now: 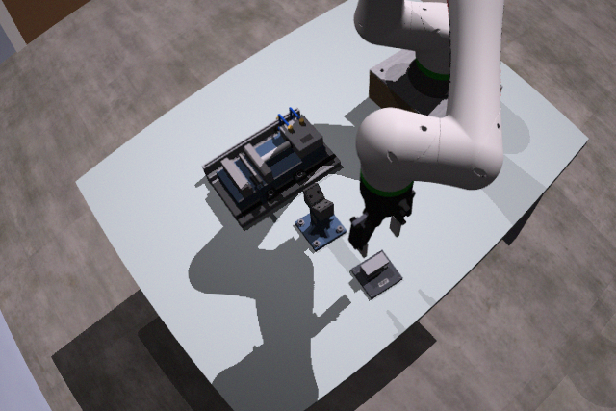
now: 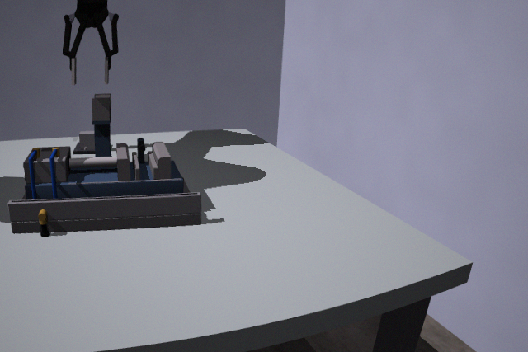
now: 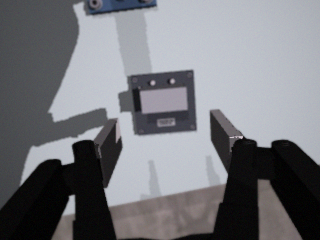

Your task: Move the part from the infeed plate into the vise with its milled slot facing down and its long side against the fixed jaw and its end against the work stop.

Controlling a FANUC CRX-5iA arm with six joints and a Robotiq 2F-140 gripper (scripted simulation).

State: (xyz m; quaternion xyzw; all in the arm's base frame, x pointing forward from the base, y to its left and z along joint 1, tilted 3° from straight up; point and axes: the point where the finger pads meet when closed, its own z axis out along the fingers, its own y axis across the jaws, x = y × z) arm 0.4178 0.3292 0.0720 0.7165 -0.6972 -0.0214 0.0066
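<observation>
Now: hand 1 cm to the right of the part and 17 cm above it. Round my hand: dark infeed plate (1 cm to the left, 19 cm below); blue work stop (14 cm ahead, 29 cm to the right, 14 cm below); black work stop (14 cm ahead, 31 cm to the right, 11 cm below).
</observation>
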